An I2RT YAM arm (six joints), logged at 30 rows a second.
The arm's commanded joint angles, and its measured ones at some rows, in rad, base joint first. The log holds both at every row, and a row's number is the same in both.
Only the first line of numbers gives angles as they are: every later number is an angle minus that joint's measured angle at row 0.
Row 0, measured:
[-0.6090 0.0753 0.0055 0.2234 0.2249 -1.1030]
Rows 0 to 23, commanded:
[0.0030 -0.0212 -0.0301 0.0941 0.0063 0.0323]
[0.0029 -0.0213 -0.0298 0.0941 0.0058 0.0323]
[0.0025 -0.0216 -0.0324 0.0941 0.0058 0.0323]
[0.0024 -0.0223 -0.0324 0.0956 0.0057 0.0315]
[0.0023 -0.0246 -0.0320 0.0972 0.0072 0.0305]
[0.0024 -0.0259 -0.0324 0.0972 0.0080 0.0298]
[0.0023 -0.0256 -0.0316 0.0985 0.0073 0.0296]
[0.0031 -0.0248 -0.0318 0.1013 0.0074 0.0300]
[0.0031 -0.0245 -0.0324 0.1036 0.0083 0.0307]
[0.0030 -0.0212 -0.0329 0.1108 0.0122 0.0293]
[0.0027 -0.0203 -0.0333 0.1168 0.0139 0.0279]
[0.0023 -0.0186 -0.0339 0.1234 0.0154 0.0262]
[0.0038 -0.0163 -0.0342 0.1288 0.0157 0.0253]
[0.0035 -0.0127 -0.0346 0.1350 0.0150 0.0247]
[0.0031 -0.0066 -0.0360 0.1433 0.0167 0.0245]
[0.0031 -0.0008 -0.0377 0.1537 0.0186 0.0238]
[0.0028 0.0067 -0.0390 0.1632 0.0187 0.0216]
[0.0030 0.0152 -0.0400 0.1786 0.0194 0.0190]
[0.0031 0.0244 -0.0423 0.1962 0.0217 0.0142]
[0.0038 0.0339 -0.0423 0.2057 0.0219 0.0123]
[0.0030 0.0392 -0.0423 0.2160 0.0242 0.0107]
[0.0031 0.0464 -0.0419 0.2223 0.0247 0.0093]
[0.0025 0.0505 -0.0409 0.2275 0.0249 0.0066]
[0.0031 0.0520 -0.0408 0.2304 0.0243 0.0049]
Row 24, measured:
[0.0000 0.0596 0.0000 0.0682 0.0168 -0.0080]
